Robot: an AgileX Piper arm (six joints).
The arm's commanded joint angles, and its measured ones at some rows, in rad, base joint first. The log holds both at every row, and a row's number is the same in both.
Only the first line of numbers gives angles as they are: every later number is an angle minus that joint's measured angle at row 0.
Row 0, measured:
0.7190 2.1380 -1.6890 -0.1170 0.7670 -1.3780
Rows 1 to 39, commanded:
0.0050 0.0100 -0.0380 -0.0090 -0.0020 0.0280
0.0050 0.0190 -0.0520 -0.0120 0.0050 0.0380
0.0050 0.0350 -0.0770 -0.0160 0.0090 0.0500
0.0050 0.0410 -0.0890 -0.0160 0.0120 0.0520
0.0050 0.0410 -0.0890 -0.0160 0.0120 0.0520
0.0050 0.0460 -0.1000 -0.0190 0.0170 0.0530
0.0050 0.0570 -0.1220 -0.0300 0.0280 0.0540
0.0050 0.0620 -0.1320 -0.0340 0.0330 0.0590
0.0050 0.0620 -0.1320 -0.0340 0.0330 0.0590
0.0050 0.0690 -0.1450 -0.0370 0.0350 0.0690
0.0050 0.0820 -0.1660 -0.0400 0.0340 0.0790
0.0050 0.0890 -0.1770 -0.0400 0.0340 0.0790
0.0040 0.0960 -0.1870 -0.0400 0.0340 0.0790
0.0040 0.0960 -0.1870 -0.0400 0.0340 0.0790
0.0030 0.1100 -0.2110 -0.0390 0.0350 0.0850
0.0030 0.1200 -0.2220 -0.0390 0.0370 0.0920
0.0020 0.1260 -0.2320 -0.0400 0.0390 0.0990
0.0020 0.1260 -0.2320 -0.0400 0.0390 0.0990
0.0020 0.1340 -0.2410 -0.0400 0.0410 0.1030
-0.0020 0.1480 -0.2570 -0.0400 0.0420 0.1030
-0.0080 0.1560 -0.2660 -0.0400 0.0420 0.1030
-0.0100 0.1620 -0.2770 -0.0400 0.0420 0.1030
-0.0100 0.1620 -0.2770 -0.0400 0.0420 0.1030
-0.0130 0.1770 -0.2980 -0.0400 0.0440 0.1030
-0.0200 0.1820 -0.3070 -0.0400 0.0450 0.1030
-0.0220 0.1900 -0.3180 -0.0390 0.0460 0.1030
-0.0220 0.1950 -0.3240 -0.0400 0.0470 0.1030
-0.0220 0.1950 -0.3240 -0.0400 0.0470 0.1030
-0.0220 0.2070 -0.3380 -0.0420 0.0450 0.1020
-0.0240 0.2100 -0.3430 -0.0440 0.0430 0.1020
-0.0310 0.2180 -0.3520 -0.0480 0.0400 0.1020
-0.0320 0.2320 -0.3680 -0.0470 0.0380 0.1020
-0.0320 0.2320 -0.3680 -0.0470 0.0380 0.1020
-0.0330 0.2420 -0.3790 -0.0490 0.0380 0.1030
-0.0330 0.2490 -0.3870 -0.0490 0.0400 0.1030
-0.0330 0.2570 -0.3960 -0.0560 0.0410 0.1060
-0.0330 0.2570 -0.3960 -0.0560 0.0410 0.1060
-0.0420 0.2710 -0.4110 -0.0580 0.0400 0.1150
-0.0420 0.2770 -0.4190 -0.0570 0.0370 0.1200
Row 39, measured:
-0.0340 0.2700 -0.3910 -0.0440 0.0640 0.1000
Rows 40 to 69, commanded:
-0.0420 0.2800 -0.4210 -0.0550 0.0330 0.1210
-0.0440 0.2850 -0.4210 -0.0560 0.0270 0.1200
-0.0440 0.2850 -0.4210 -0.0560 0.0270 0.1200
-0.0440 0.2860 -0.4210 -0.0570 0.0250 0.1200
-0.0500 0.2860 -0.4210 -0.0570 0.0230 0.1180
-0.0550 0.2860 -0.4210 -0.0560 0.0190 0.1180
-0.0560 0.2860 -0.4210 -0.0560 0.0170 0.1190
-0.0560 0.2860 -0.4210 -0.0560 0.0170 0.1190
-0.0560 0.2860 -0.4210 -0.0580 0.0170 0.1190
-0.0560 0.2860 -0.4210 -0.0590 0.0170 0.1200
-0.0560 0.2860 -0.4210 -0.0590 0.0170 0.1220
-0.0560 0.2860 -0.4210 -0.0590 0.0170 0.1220
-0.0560 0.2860 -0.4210 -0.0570 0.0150 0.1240
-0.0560 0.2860 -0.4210 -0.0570 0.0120 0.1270
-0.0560 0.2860 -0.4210 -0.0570 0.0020 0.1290
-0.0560 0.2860 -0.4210 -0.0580 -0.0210 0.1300
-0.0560 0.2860 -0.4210 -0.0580 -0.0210 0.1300
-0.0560 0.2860 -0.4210 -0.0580 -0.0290 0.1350
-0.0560 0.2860 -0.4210 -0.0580 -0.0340 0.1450
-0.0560 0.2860 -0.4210 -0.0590 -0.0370 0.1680
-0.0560 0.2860 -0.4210 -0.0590 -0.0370 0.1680
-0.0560 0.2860 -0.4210 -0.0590 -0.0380 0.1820
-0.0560 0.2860 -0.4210 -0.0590 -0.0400 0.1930
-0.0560 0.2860 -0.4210 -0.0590 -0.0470 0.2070
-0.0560 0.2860 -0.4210 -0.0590 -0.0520 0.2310
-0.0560 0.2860 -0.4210 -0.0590 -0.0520 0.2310
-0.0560 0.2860 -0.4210 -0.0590 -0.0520 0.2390
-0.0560 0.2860 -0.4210 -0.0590 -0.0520 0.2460
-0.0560 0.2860 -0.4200 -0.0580 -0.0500 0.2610
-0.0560 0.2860 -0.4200 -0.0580 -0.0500 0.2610
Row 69, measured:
-0.0530 0.2850 -0.4140 -0.0540 -0.0410 0.2320
